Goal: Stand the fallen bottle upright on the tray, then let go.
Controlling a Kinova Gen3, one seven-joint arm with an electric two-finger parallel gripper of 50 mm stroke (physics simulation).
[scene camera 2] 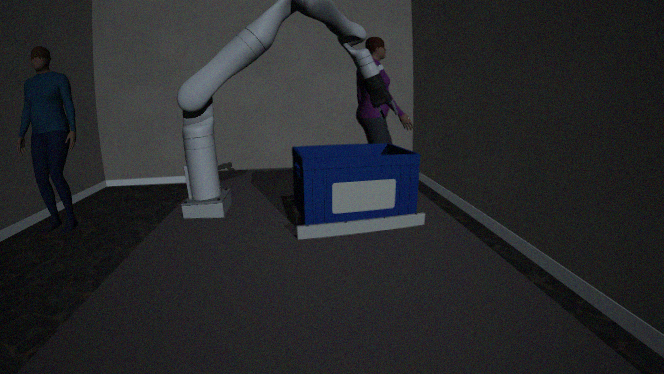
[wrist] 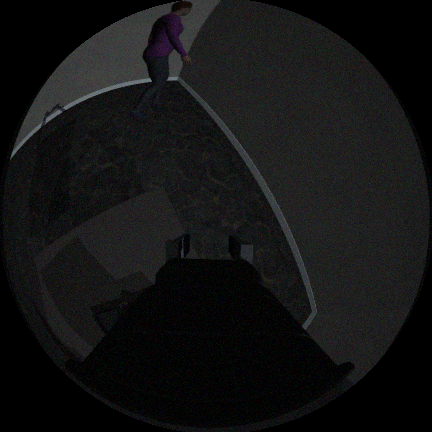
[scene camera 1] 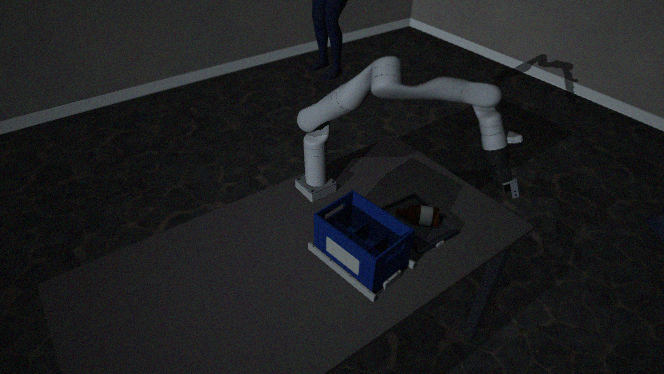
Scene:
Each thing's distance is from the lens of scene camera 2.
pale rail [scene camera 2: 401,221]: 76 cm

